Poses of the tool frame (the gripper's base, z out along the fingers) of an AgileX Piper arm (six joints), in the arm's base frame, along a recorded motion.
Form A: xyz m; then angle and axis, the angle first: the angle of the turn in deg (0 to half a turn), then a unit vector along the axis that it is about.
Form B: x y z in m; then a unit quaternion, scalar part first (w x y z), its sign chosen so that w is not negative. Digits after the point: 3 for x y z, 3 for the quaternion.
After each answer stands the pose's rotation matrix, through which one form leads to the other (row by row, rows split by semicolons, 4 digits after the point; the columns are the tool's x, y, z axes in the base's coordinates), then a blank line. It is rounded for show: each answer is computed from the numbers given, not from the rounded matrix.
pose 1, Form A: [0.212 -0.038 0.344 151.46 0.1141 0.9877 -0.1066]
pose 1, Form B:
[0.212 -0.038 0.344 0.246 0.111 0.957 -0.103]
-0.8540 0.2626 0.4491; 0.1608 0.9542 -0.2523; -0.4948 -0.1433 -0.8571

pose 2, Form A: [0.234 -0.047 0.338 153.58 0.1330 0.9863 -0.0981]
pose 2, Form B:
[0.234 -0.047 0.338 0.229 0.129 0.960 -0.095]
-0.8620 0.2923 0.4141; 0.2050 0.9482 -0.2426; -0.4636 -0.1242 -0.8773

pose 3, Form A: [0.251 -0.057 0.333 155.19 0.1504 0.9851 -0.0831]
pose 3, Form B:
[0.251 -0.057 0.333 0.215 0.147 0.962 -0.081]
-0.8645 0.3175 0.3895; 0.2478 0.9437 -0.2193; -0.4372 -0.0931 -0.8945

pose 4, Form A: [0.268 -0.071 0.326 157.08 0.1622 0.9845 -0.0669]
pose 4, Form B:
[0.268 -0.071 0.326 0.199 0.159 0.965 -0.066]
-0.8705 0.3328 0.3626; 0.2807 0.9409 -0.1897; -0.4042 -0.0634 -0.9125

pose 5, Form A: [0.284 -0.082 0.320 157.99 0.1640 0.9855 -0.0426]
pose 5, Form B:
[0.284 -0.082 0.320 0.191 0.161 0.967 -0.042]
-0.8753 0.3275 0.3559; 0.2955 0.9447 -0.1424; -0.3828 -0.0194 -0.9236

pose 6, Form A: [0.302 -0.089 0.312 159.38 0.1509 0.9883 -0.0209]
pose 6, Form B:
[0.302 -0.089 0.312 0.179 0.148 0.972 -0.021]
-0.8919 0.2961 0.3420; 0.2814 0.9551 -0.0931; -0.3542 0.0132 -0.9351

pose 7, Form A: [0.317 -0.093 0.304 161.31 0.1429 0.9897 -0.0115]
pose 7, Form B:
[0.317 -0.093 0.304 0.162 0.141 0.977 -0.011]
-0.9075 0.2791 0.3139; 0.2717 0.9600 -0.0680; -0.3203 0.0236 -0.9470

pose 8, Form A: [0.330 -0.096 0.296 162.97 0.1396 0.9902 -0.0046]
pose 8, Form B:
[0.330 -0.096 0.296 0.148 0.138 0.979 -0.005]
-0.9180 0.2717 0.2887; 0.2691 0.9618 -0.0498; -0.2913 0.0320 -0.9561

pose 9, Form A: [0.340 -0.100 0.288 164.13 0.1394 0.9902 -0.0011]
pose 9, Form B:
[0.340 -0.100 0.288 0.138 0.138 0.981 -0.001]
-0.9238 0.2711 0.2705; 0.2705 0.9619 -0.0403; -0.2711 0.0360 -0.9619

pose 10, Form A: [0.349 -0.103 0.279 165.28 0.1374 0.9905 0.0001]
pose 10, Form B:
[0.349 -0.103 0.279 0.128 0.136 0.982 0.000]
-0.9300 0.2677 0.2517; 0.2678 0.9629 -0.0347; -0.2517 0.0351 -0.9672

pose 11, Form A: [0.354 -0.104 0.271 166.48 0.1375 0.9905 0.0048]
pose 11, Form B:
[0.354 -0.104 0.271 0.118 0.137 0.984 0.005]
-0.9350 0.2675 0.2329; 0.2697 0.9627 -0.0228; -0.2303 0.0415 -0.9722

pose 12, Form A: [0.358 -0.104 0.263 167.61 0.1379 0.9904 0.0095]
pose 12, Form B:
[0.358 -0.104 0.263 0.108 0.137 0.985 0.009]
-0.9391 0.2679 0.2151; 0.2720 0.9622 -0.0110; -0.2099 0.0482 -0.9765

